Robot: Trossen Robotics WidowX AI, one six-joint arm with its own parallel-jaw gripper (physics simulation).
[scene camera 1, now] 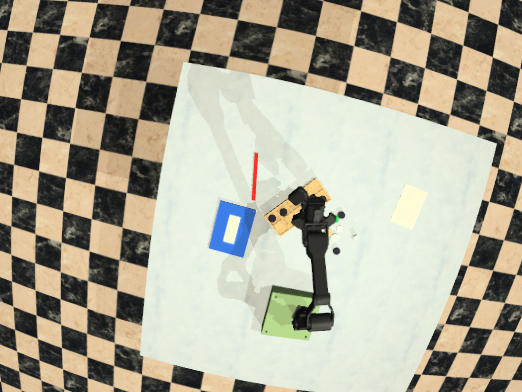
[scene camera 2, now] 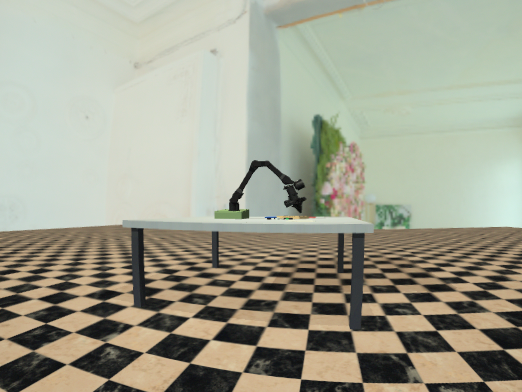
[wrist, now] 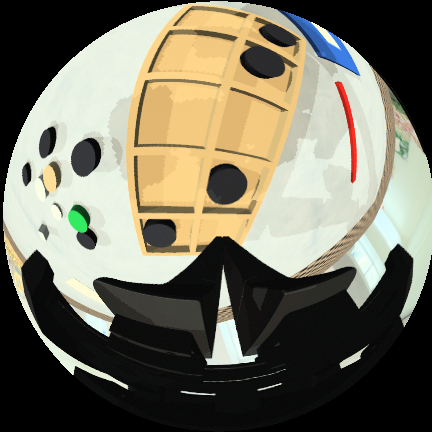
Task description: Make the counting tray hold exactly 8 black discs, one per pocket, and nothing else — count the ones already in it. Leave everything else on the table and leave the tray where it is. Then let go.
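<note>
The tan counting tray [scene camera 1: 316,186] [wrist: 175,115] has two columns of five pockets. In the wrist view, black discs sit in separate pockets: two [wrist: 278,35] [wrist: 262,62] at the far end of the right column, one [wrist: 226,184] lower in that column, and one [wrist: 159,233] in the near left pocket. Loose black discs [wrist: 47,141] [wrist: 86,157] [wrist: 26,174] [wrist: 86,239] lie left of the tray. The last is partly behind a green disc [wrist: 79,218]. My gripper [scene camera 2: 300,211] [wrist: 221,241] is shut and empty, raised above the table near the tray's near end.
A tan disc [wrist: 51,178], white discs [wrist: 41,189] [wrist: 57,212] and a small grey piece [wrist: 44,232] lie among the loose discs. A blue panel [scene camera 1: 215,234] [wrist: 345,62], red rod [scene camera 1: 255,176] [wrist: 353,140] and cream card [scene camera 1: 409,206] lie farther out. The arm stands on a green base [scene camera 1: 285,312].
</note>
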